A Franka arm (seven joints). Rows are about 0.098 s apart.
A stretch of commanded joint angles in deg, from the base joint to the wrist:
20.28 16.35 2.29 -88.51 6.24 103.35 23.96
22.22 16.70 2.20 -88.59 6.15 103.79 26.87
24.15 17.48 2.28 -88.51 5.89 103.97 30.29
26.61 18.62 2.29 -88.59 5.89 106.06 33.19
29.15 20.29 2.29 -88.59 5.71 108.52 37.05
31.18 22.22 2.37 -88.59 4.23 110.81 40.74
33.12 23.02 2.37 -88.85 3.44 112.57 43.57
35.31 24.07 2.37 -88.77 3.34 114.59 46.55
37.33 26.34 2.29 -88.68 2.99 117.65 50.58
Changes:
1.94 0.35 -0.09 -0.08 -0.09 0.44 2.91
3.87 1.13 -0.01 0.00 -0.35 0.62 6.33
6.33 2.27 0.00 -0.08 -0.35 2.71 9.23
8.87 3.94 0.00 -0.08 -0.53 5.17 13.09
10.90 5.87 0.08 -0.08 -2.01 7.46 16.78
12.84 6.67 0.08 -0.34 -2.80 9.22 19.61
15.03 7.72 0.08 -0.26 -2.90 11.24 22.59
17.05 9.99 0.00 -0.17 -3.25 14.30 26.62

